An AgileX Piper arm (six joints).
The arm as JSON. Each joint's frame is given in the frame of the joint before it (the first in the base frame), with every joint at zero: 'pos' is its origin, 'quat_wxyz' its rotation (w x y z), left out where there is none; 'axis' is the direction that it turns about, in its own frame. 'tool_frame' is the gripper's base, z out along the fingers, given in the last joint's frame.
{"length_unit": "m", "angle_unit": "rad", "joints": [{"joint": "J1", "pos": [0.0, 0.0, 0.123], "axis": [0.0, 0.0, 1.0]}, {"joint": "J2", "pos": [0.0, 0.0, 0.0], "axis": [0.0, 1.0, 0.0]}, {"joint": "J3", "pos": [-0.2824, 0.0, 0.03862], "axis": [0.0, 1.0, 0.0]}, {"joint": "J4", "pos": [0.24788, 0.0, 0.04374], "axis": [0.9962, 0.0, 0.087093]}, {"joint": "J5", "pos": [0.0, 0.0, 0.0], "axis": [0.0, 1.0, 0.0]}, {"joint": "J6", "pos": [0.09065, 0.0, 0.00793], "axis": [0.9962, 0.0, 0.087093]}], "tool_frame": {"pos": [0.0, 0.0, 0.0], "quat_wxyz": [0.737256, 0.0, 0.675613, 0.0]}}
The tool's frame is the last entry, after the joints.
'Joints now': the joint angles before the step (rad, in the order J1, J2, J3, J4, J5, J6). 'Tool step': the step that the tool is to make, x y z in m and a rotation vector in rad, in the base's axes. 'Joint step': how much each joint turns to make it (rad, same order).
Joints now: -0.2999, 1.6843, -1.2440, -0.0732, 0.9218, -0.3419
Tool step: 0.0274, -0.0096, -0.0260, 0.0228, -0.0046, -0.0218
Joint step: -0.0073, 0.1250, -0.0630, 0.0200, -0.0591, 0.0109
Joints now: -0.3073, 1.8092, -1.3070, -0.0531, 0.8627, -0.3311
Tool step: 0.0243, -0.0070, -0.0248, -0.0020, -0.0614, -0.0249
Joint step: -0.0001, 0.0994, -0.0366, 0.0052, -0.1210, 0.0296
